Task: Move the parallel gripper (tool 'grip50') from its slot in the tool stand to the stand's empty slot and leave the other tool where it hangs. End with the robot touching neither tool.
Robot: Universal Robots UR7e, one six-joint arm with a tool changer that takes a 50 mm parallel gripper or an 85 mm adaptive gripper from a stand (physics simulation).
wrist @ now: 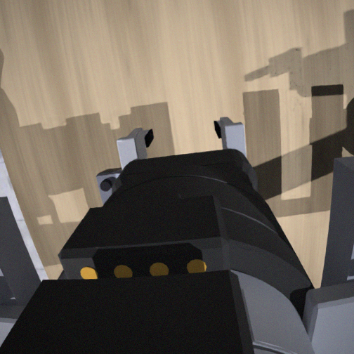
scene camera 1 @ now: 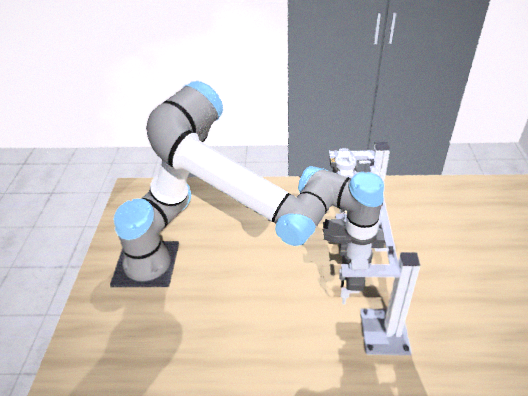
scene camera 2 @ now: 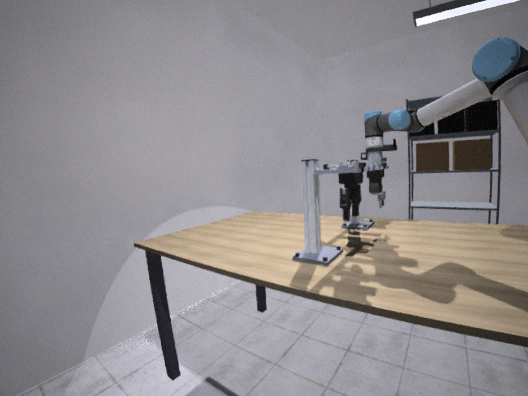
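Pixels of known places: hand at its tool point: (scene camera 2: pixel 375 162); arm's base at its link origin: (scene camera 1: pixel 147 262).
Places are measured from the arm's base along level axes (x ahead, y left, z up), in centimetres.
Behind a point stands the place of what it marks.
The tool stand (scene camera 1: pixel 401 295) @(x 76.0, y -21.5, z 18.7 cm) (scene camera 2: pixel 311 210) @(x 72.7, y 28.5, z 14.4 cm) carries the tools on a crossbar. The parallel gripper (scene camera 1: pixel 344 298) (scene camera 2: pixel 382 201) (wrist: pixel 183 133) hangs fingers down in the end slot nearest scene camera 1. Its two fingers stand apart with table showing between them, so it is open and empty. The arm's wrist (scene camera 1: pixel 362 225) @(x 64.4, y -18.7, z 40.2 cm) (scene camera 2: pixel 374 142) @(x 63.7, y -11.5, z 37.2 cm) is upright directly above it, and no gap shows between flange and tool; whether they are locked cannot be told. The adaptive gripper (scene camera 1: pixel 345 159) (scene camera 2: pixel 351 177) hangs in the opposite end slot. The middle slot is mostly hidden behind the arm in scene camera 1.
The stand's base plate (scene camera 1: pixel 374 340) @(x 71.3, y -23.1, z 0.0 cm) (scene camera 2: pixel 320 256) @(x 69.4, y 29.6, z 0.1 cm) rests on the wooden table (scene camera 1: pixel 240 310) @(x 32.7, y -15.3, z -1.2 cm) (scene camera 2: pixel 225 235) @(x 121.8, y 23.4, z -1.1 cm). The arm's base (scene camera 1: pixel 145 265) @(x 2.3, y -5.9, z 5.8 cm) stands at the table's left in scene camera 1. A grey cabinet (scene camera 1: pixel 335 75) and a shelf rack (scene camera 2: pixel 452 171) stand beyond the table.
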